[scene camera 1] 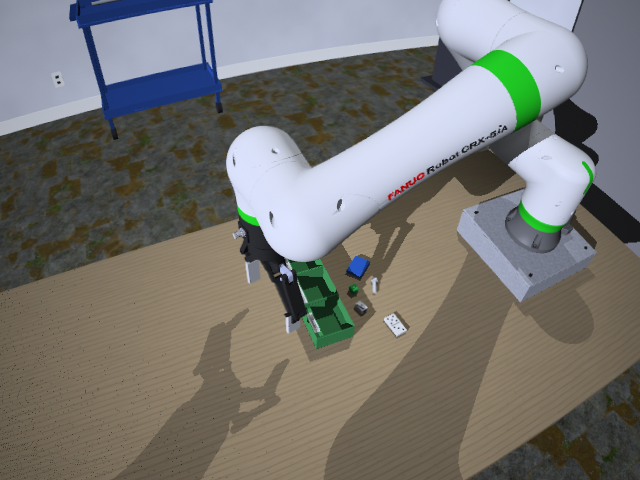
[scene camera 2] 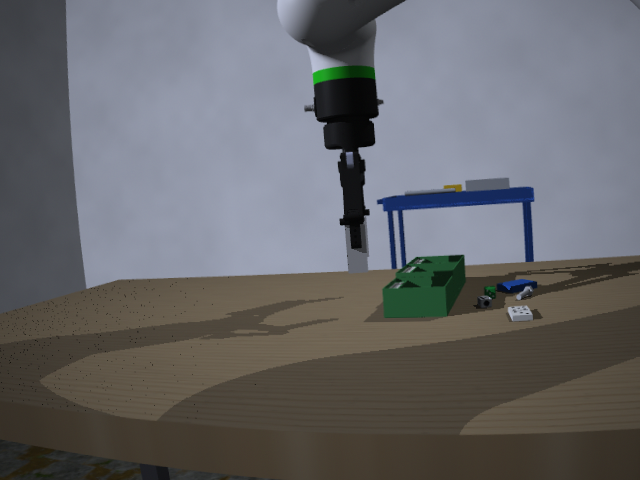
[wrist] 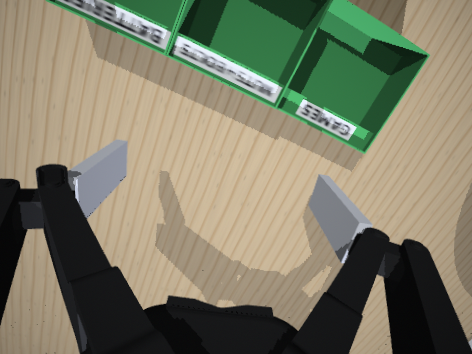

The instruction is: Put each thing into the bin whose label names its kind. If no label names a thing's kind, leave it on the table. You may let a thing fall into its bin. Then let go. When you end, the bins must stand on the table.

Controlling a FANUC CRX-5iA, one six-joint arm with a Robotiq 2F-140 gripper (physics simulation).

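Pixels of known places: gripper, fingertip midpoint: (scene camera 1: 273,303) (scene camera 2: 359,264) (wrist: 223,174); arm's base, origin of the base link: (scene camera 1: 531,230).
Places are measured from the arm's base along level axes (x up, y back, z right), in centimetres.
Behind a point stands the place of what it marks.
Observation:
A green three-compartment bin (scene camera 1: 334,338) @(x -4.9, y -58.0, z -0.7 cm) (scene camera 2: 415,302) @(x -4.8, y -57.6, z -0.8 cm) (wrist: 395,102) @(x -3.1, y -57.4, z -0.7 cm) stands on the table. In the wrist view its end label (wrist: 326,119) @(x -3.2, y -60.5, z 3.8 cm) reads GAMES, upside down; the other two labels are blurred. Beside the bin, on the arm-base side, lie a blue block (scene camera 1: 357,266) @(x -5.7, y -43.4, z 14.4 cm) (scene camera 2: 516,285) @(x -5.7, y -43.3, z 12.2 cm), a small green cube (scene camera 1: 353,289) @(x -5.2, y -47.9, z 8.6 cm) (scene camera 2: 490,292) @(x -5.8, y -47.5, z 8.4 cm), a white bolt-like piece (scene camera 1: 374,285) @(x -5.9, y -42.8, z 7.8 cm) (scene camera 2: 524,292) @(x -5.9, y -42.6, z 7.5 cm), a small grey metallic piece (scene camera 1: 360,307) @(x -5.6, y -48.9, z 3.9 cm) (scene camera 2: 484,302) @(x -6.1, y -48.5, z 2.9 cm) and a white domino (scene camera 1: 395,324) @(x -6.0, y -44.4, z -3.2 cm) (scene camera 2: 520,313) @(x -6.0, y -44.3, z -4.7 cm). My gripper (scene camera 1: 272,304) @(x -0.8, y -66.6, z 10.1 cm) (wrist: 223,174) @(x -0.8, y -66.6, z 10.1 cm) is wide open and empty, above the table on the bin's label side.
The robot's grey base block (scene camera 1: 493,248) @(x -1.1, y -13.2, z 0.8 cm) stands on the wooden table (scene camera 1: 155,330) @(x -6.7, y -91.3, z 18.6 cm) (scene camera 2: 289,392) @(x -6.7, y -66.5, z -28.4 cm), beyond the loose things. The forearm passes above the table. A blue cart (scene camera 1: 160,93) (scene camera 2: 460,198) stands on the floor by the wall, away from the table.

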